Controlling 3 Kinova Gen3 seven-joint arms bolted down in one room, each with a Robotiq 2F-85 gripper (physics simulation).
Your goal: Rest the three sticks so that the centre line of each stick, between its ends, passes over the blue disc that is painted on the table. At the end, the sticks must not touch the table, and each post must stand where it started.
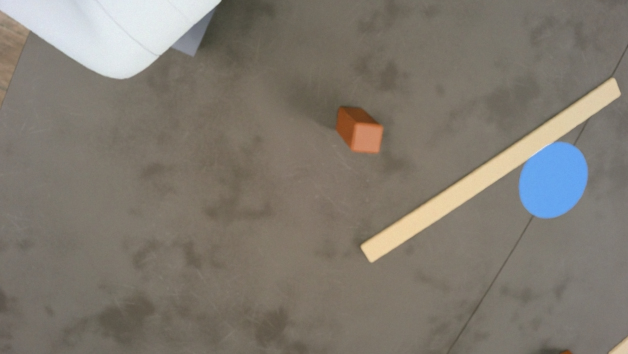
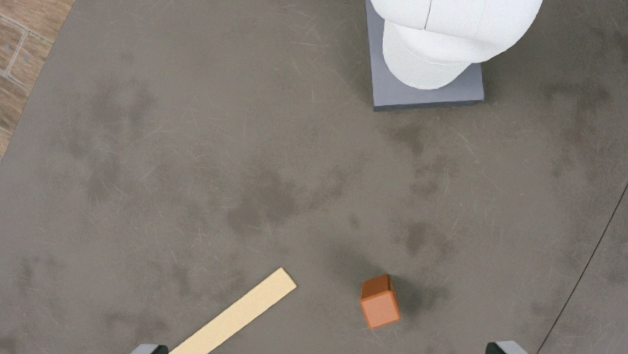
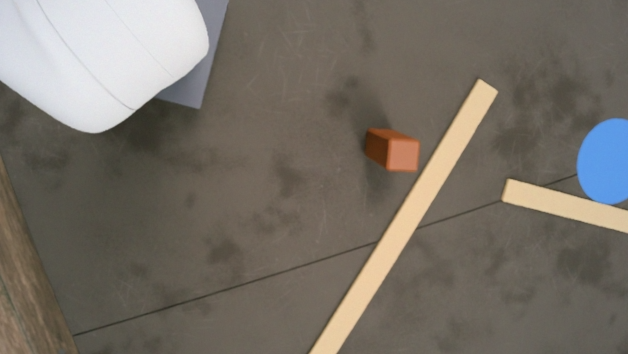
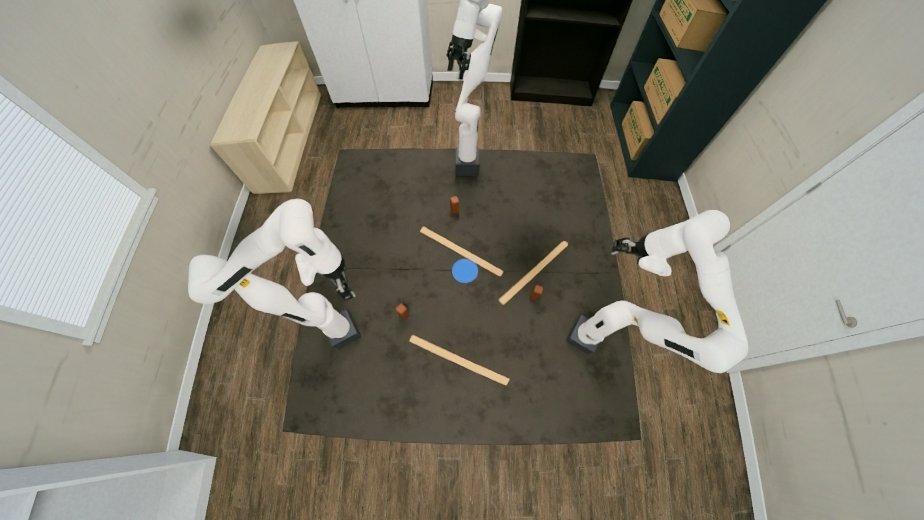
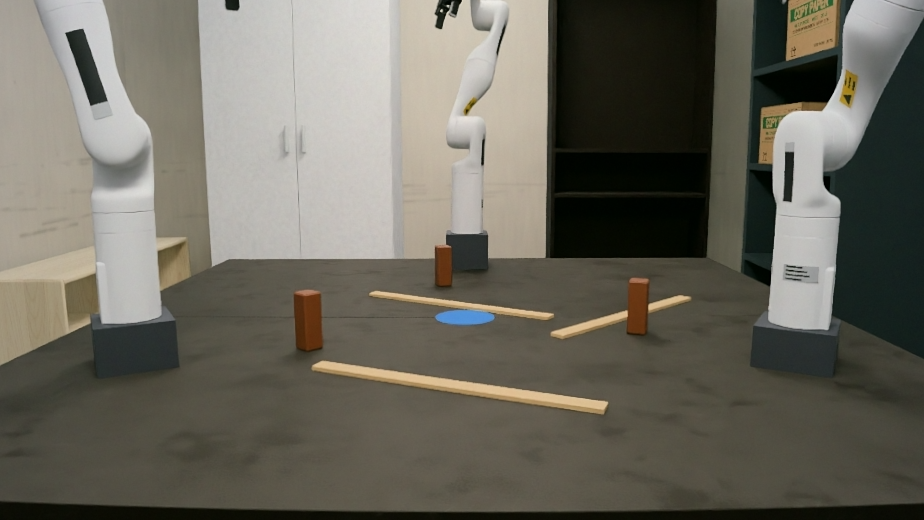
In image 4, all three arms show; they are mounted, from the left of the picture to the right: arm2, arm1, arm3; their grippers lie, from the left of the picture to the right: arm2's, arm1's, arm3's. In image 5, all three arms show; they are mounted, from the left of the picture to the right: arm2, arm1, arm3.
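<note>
Three sticks lie flat on the table. The back stick (image 1: 490,170) (image 3: 565,205) (image 4: 461,250) (image 5: 461,305) lies along the edge of the blue disc (image 1: 553,180) (image 3: 605,160) (image 4: 464,270) (image 5: 464,317). The right stick (image 3: 405,215) (image 4: 533,272) and front stick (image 2: 235,315) (image 4: 459,360) (image 5: 459,386) lie away from it. Upright posts stand at back (image 1: 367,138) (image 4: 454,205), left (image 2: 381,309) (image 4: 402,311) and right (image 3: 403,155) (image 4: 537,292). Arm1's gripper (image 4: 455,72) (image 5: 446,19), arm2's gripper (image 2: 327,348) (image 4: 347,294) and arm3's gripper (image 4: 614,247) are open and raised, away from the sticks.
Arm bases stand at the table's back (image 4: 467,169) (image 5: 467,250), left (image 4: 346,331) (image 5: 135,346) and right (image 4: 581,336) (image 5: 795,346). Around the table stand a white cabinet (image 4: 381,51), a dark shelf unit (image 4: 552,93), a low wooden shelf unit (image 4: 248,106) and a green shelf with boxes.
</note>
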